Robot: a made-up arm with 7 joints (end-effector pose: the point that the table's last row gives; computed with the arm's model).
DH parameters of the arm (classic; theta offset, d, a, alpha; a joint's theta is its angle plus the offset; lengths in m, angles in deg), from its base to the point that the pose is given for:
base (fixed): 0 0 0 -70
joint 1: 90 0 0 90
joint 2: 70 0 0 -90
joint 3: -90 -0.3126 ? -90
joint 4: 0 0 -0.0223 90
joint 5: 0 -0.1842 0 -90
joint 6: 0 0 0 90
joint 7: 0 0 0 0
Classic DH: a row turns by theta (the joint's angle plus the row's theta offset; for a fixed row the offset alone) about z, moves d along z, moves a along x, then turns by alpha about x.
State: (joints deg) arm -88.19 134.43 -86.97 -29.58 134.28 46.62 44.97
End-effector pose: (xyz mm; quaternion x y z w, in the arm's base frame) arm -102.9 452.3 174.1 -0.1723 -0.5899 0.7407 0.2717
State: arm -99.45 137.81 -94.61 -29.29 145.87 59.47 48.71
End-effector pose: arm -129.4 458.9 134.9 -0.3529 -0.5033 0.7520 0.2379
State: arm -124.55 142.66 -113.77 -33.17 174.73 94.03 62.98
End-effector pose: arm -111.7 479.3 31.5 -0.7317 -0.1627 0.6070 0.2641
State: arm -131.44 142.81 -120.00 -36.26 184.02 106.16 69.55
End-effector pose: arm -82.2 483.8 9.4 -0.7944 -0.0158 0.5205 0.3126
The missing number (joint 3, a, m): 0.0351
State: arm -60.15 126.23 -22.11 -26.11 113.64 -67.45 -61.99
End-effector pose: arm -43.8 405.9 283.8 -0.7545 0.5143 -0.3440 0.2187
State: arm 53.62 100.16 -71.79 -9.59 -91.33 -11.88 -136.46
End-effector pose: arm -93.4 483.7 84.7 0.7748 0.0801 0.1897 0.5977
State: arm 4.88 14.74 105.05 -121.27 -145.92 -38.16 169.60
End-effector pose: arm -74.3 248.8 -173.0 0.4647 -0.6270 0.4700 0.4124
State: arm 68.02 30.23 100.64 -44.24 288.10 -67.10 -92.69
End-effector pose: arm -406.2 257.0 -49.7 0.3488 0.3952 -0.7963 0.2969
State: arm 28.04 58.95 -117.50 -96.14 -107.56 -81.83 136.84
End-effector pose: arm -262.9 137.8 -244.6 -0.5569 0.6655 -0.4116 0.2784
